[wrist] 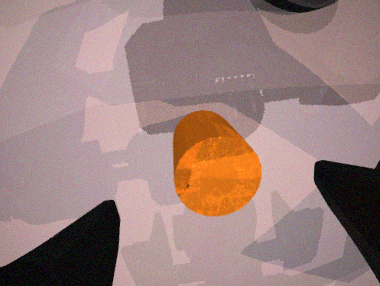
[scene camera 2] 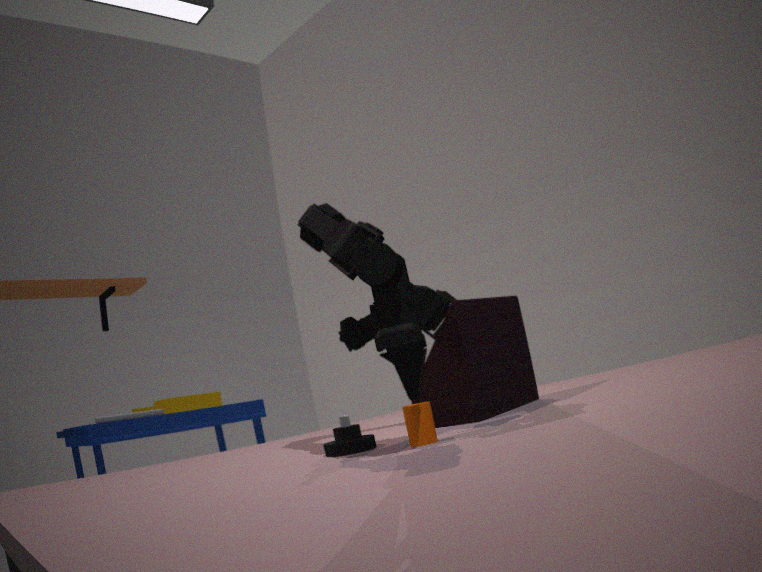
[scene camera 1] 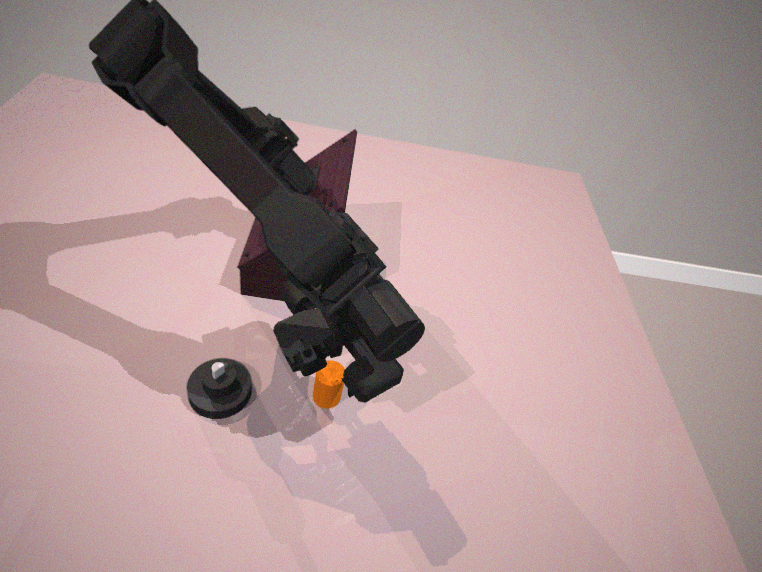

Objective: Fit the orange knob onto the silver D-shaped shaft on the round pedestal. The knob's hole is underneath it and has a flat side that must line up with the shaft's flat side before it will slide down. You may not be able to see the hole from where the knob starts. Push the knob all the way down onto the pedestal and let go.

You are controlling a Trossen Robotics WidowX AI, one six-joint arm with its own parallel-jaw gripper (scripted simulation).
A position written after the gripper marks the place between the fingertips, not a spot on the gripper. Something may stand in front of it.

Scene:
The gripper shows in the wrist view (220, 192), in scene camera 2 (415, 397) and in scene camera 1 (332, 369). An orange knob shows in the wrist view (216, 172), in scene camera 2 and in scene camera 1. The same spot on the orange knob: (scene camera 1: 328, 386) is (scene camera 2: 406, 409).

